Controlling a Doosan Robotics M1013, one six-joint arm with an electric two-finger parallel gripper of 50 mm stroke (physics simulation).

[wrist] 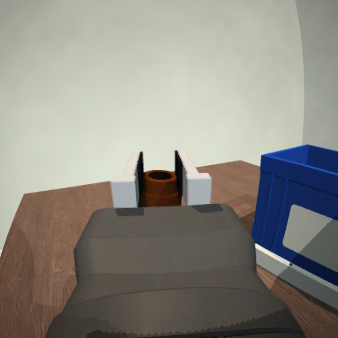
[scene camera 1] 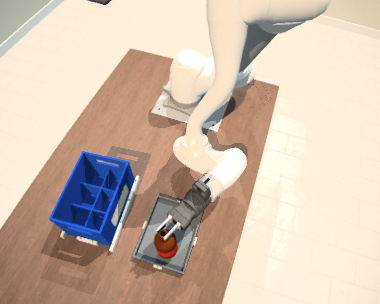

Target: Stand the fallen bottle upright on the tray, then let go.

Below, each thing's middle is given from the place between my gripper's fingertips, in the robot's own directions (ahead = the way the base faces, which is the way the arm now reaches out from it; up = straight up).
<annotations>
My gripper is now 1 cm past the brown bottle (wrist: 159, 186), 1 cm to the right of it and 8 cm above it.
</annotations>
